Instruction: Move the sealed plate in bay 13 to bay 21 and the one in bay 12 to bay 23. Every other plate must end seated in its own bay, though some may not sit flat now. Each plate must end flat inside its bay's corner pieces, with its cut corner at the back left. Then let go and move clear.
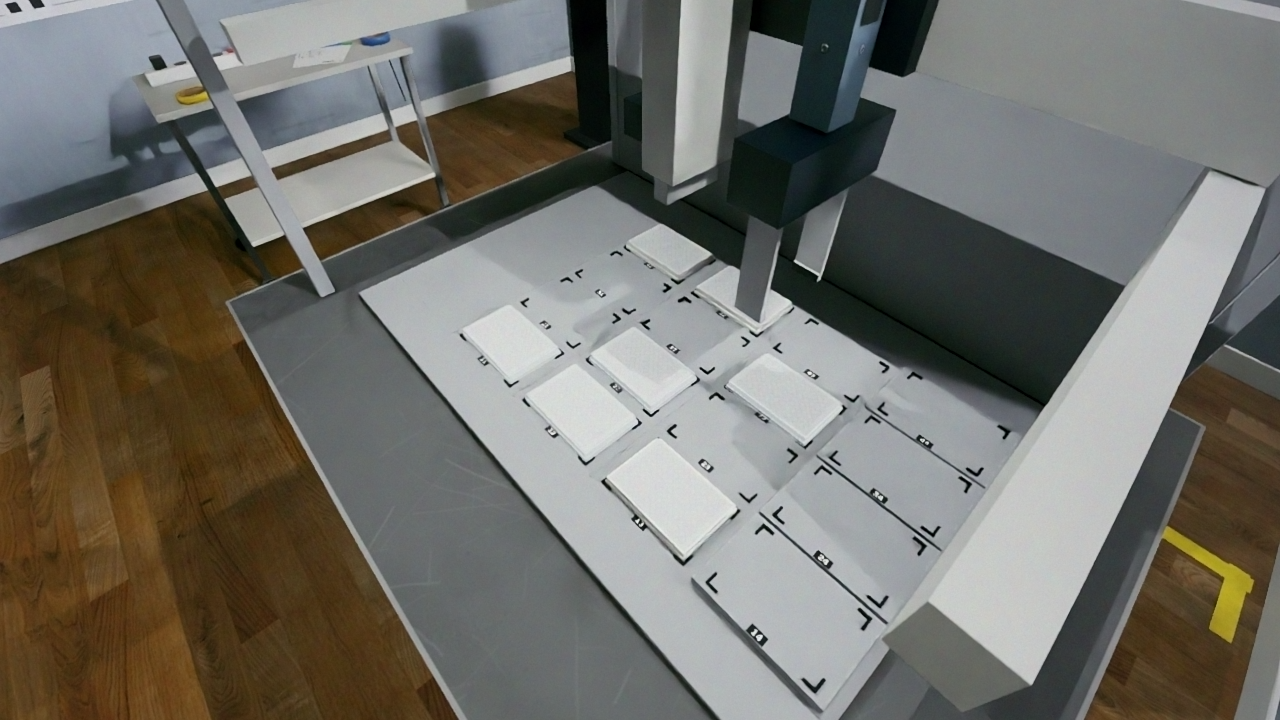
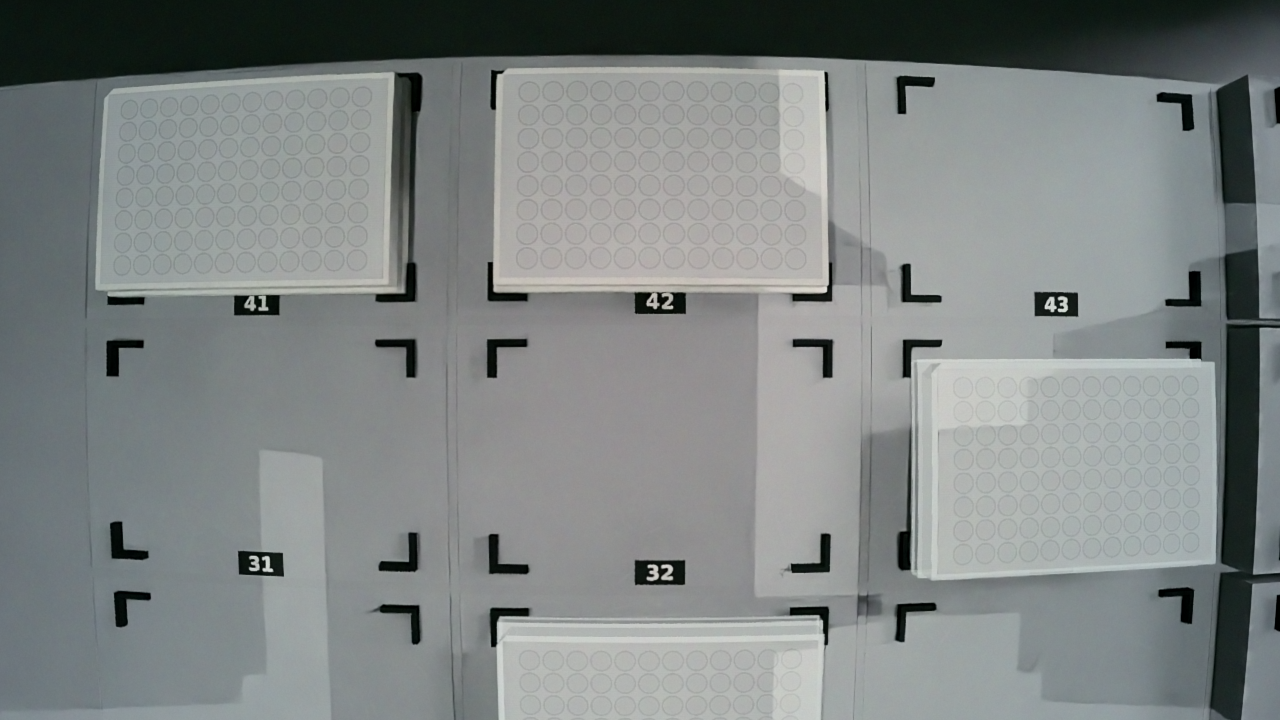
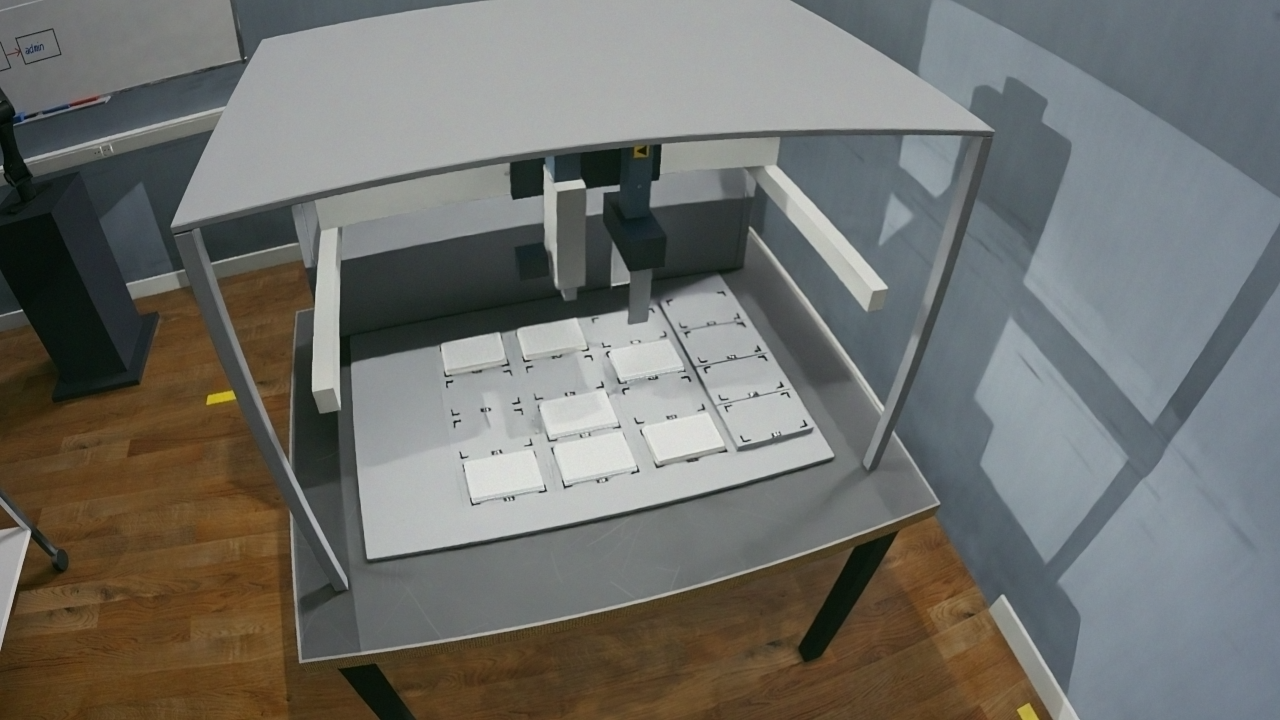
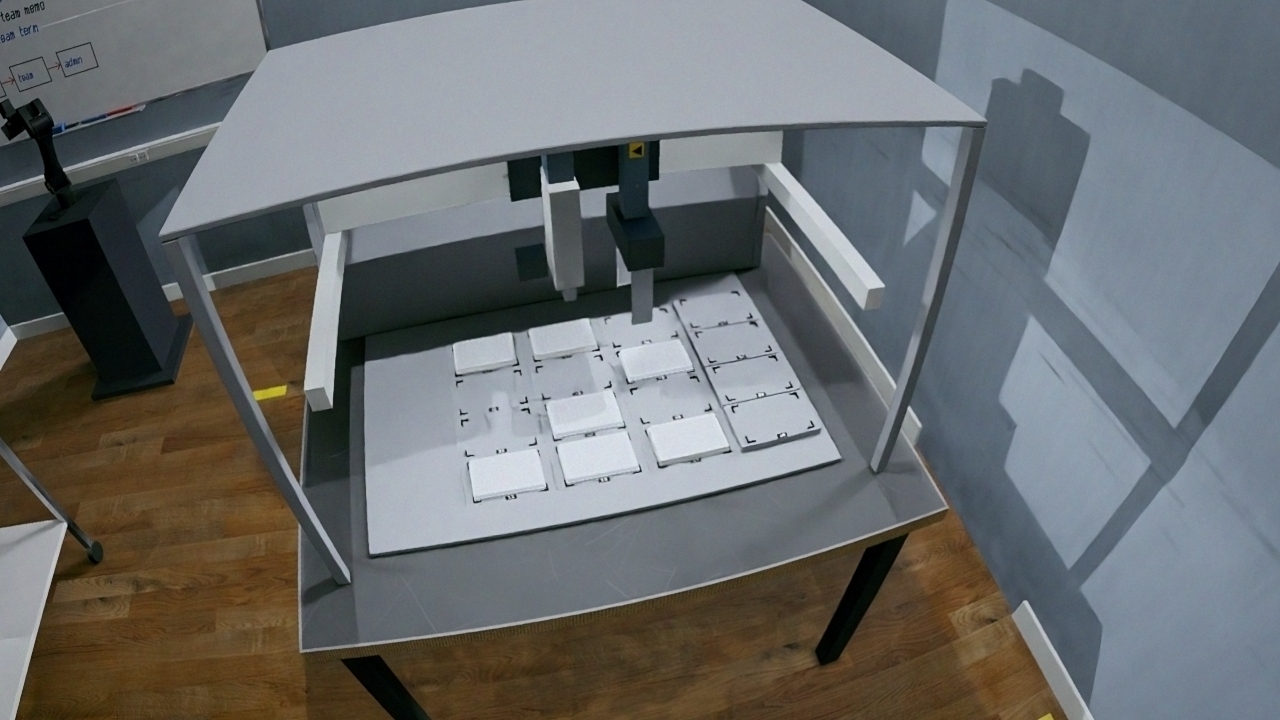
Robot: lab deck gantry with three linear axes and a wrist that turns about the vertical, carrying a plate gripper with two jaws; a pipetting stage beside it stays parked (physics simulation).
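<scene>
My gripper is open and empty, high over the back rows. The white plate in bay 13 and the one in bay 12 lie in the front row. Bay 21 and bay 23 hold no plate. Other plates lie in bay 11, bay 22, bay 33, bay 41 and bay 42. Cut corners on 41, 42 and 33 show at back left; exact flatness is unclear.
The parked pipetting stage hangs left of the gripper. A raised four-bay strip runs along the deck's right. Pale side rails and frame posts flank the deck, with a wall behind.
</scene>
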